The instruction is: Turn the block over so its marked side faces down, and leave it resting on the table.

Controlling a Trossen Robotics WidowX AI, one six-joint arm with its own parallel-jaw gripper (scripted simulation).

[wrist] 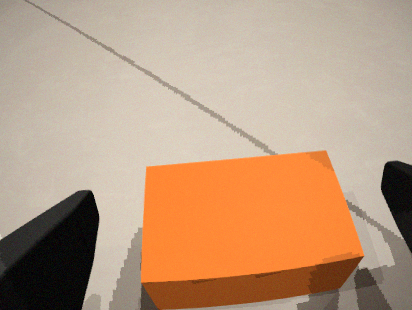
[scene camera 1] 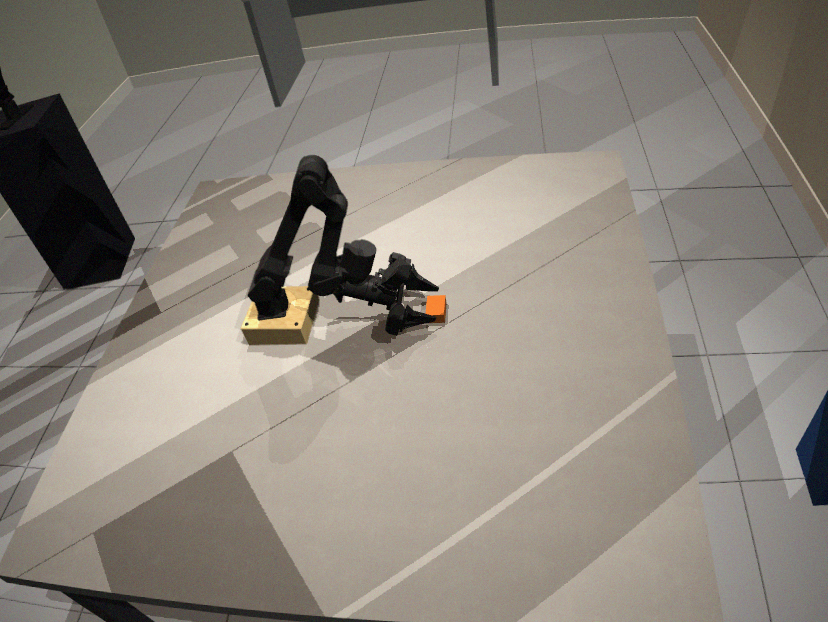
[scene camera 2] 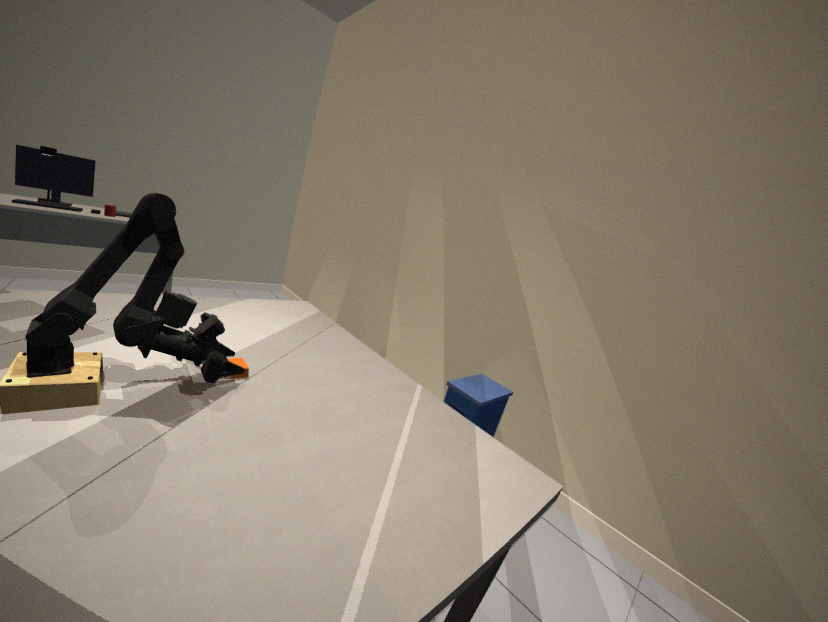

Note:
The gripper is open and holds nothing. Further things: an orange block.
The gripper shows as well in the wrist view and in scene camera 2.

